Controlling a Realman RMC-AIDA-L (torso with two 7-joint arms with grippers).
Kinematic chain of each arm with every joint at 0, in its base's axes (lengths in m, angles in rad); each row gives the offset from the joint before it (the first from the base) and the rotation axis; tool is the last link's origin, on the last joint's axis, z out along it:
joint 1: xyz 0 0 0.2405 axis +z
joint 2: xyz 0 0 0 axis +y
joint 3: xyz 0 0 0.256 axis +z
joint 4: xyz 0 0 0 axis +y
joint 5: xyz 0 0 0.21 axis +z
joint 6: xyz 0 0 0 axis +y
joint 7: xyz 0 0 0.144 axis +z
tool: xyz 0 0 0
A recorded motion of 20 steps. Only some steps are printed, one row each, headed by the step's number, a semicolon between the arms.
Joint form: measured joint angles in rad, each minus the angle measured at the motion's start. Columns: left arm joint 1, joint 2, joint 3, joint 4, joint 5, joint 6, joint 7; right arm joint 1, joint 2, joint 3, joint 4, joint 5, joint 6, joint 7.
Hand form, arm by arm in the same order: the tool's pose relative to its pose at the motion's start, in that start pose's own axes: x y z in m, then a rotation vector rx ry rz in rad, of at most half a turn. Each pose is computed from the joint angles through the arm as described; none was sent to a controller.
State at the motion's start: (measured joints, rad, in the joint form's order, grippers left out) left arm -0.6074 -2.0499 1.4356 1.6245 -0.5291 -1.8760 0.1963; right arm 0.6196 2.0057 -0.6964 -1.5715 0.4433 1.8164 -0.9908
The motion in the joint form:
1: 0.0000 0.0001 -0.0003 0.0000 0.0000 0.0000 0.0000; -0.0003 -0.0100 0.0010 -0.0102 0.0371 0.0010 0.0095
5: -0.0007 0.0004 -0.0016 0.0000 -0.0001 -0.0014 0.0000; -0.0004 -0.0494 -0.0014 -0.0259 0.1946 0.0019 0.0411
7: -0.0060 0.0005 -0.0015 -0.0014 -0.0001 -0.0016 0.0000; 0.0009 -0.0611 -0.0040 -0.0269 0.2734 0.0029 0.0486
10: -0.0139 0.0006 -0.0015 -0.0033 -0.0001 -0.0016 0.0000; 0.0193 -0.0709 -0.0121 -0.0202 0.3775 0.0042 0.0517
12: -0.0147 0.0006 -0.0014 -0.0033 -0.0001 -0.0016 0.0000; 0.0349 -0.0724 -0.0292 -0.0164 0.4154 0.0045 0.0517
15: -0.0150 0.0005 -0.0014 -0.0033 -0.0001 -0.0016 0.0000; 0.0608 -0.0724 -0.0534 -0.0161 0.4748 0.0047 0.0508
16: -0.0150 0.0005 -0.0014 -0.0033 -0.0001 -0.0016 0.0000; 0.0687 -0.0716 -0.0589 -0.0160 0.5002 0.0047 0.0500
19: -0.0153 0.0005 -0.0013 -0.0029 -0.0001 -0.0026 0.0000; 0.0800 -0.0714 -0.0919 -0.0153 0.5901 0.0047 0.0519
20: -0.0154 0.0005 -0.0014 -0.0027 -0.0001 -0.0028 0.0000; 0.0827 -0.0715 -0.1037 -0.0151 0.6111 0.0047 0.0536
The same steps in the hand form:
1: 0.0000 -0.0001 0.0000 0.0001 0.0002 -0.0003; -0.0049 -0.0004 -0.0046 -0.0026 -0.0317 -0.0046
5: 0.0000 -0.0002 -0.0003 0.0000 -0.0002 -0.0008; -0.0237 0.0014 -0.0191 -0.0416 -0.1524 -0.0318
7: 0.0014 0.0003 -0.0009 0.0008 0.0010 0.0030; -0.0328 0.0056 -0.0240 -0.0764 -0.2103 -0.0525
10: 0.0036 0.0011 -0.0018 0.0020 0.0034 0.0088; -0.0503 0.0147 -0.0291 -0.1371 -0.2919 -0.0985
12: 0.0038 0.0013 -0.0019 0.0022 0.0038 0.0095; -0.0609 0.0216 -0.0297 -0.1684 -0.3189 -0.1330
15: 0.0039 0.0013 -0.0019 0.0021 0.0039 0.0098; -0.0775 0.0335 -0.0321 -0.2152 -0.3650 -0.1898
16: 0.0039 0.0013 -0.0019 0.0021 0.0039 0.0098; -0.0829 0.0378 -0.0334 -0.2340 -0.3856 -0.2079
19: 0.0039 0.0014 -0.0020 0.0021 0.0034 0.0103; -0.0958 0.0533 -0.0364 -0.3045 -0.4393 -0.2630
20: 0.0039 0.0015 -0.0021 0.0022 0.0034 0.0104; -0.0988 0.0577 -0.0368 -0.3232 -0.4489 -0.2774

